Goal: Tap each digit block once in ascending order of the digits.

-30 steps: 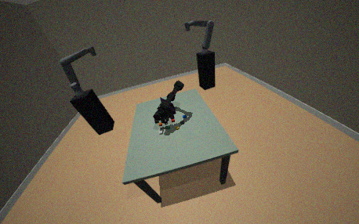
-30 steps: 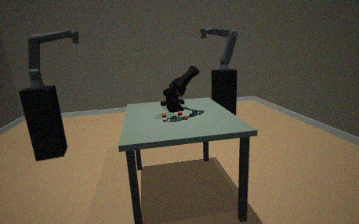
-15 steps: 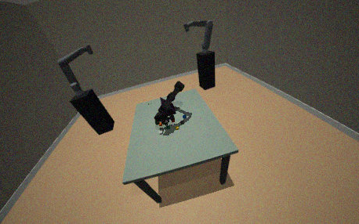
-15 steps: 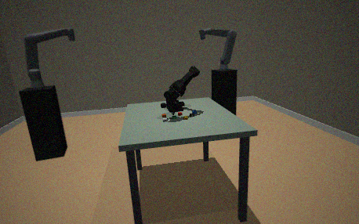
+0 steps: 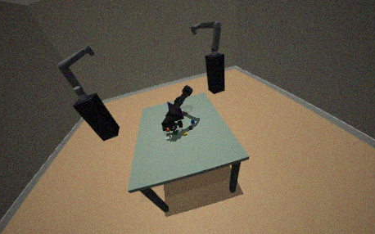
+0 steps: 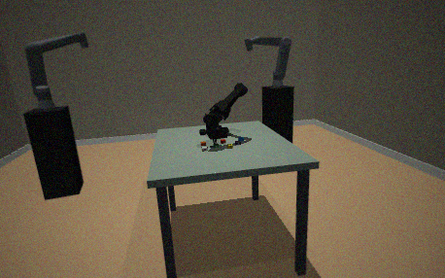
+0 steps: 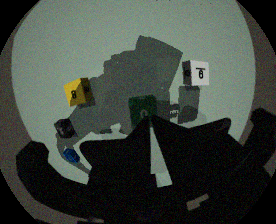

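Right now the green block is 1 cm below my gripper tip and 1 cm ahead of it. From my gripper tip the other things lie so: red block: 8 cm to the left, 7 cm behind, 1 cm below; white block: 8 cm to the right, 4 cm ahead, 1 cm below; orange block: 8 cm behind, 6 cm to the right, 1 cm below.
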